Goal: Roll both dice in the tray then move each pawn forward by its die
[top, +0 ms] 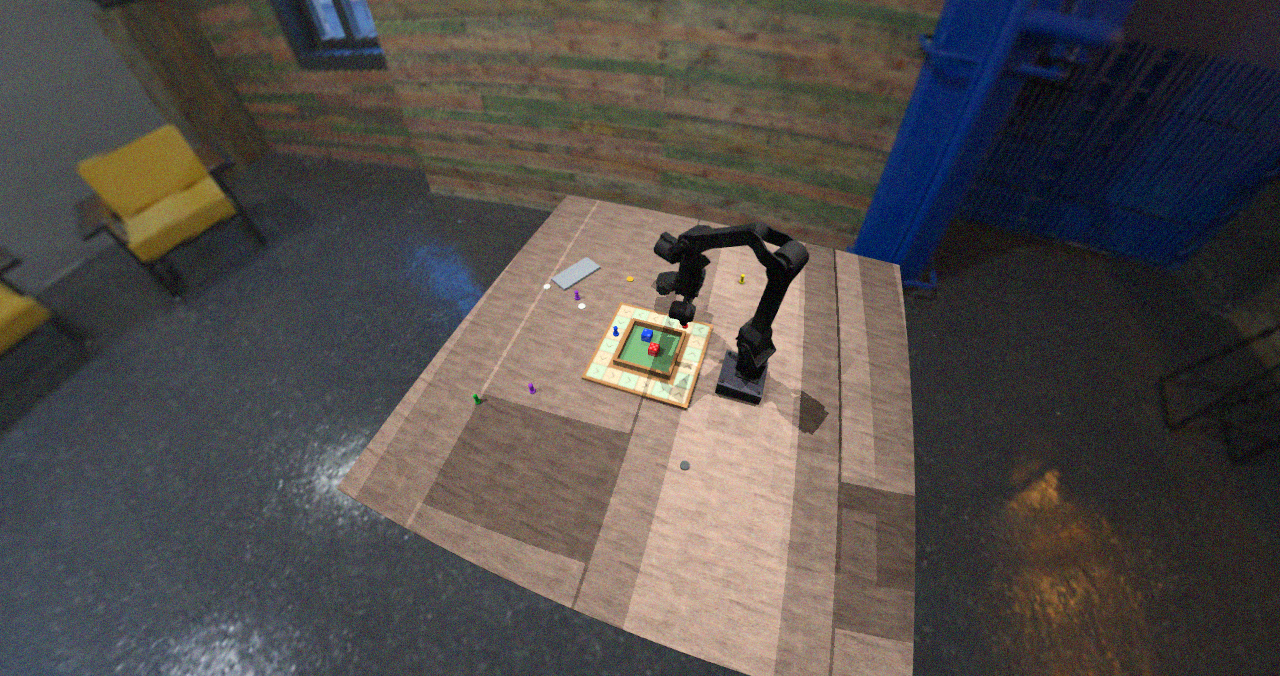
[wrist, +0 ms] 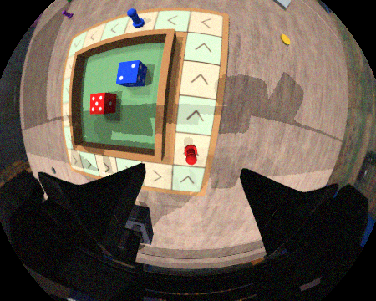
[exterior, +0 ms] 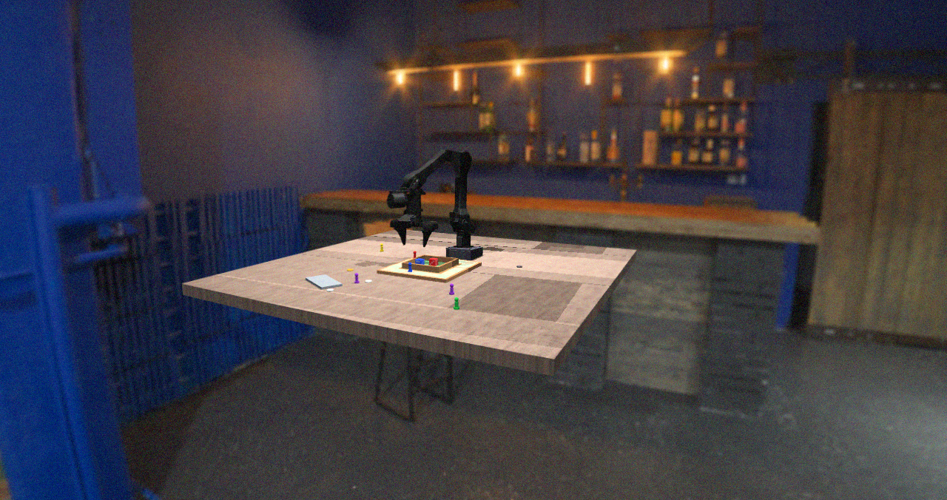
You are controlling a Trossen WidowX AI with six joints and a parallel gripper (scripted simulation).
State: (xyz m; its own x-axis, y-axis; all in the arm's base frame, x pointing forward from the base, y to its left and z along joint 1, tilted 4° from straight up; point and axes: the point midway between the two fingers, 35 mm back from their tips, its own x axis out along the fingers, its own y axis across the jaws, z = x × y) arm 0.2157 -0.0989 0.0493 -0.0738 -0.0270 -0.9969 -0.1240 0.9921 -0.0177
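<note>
My gripper tip is 40 mm above the red pawn. Also, from my gripper tip: grey card 410 mm ahead, 80 mm to the right, 60 mm below; yellow token 230 mm ahead, 130 mm to the right, 60 mm below; blue pawn 170 mm ahead, 110 mm to the left, 40 mm below.
</note>
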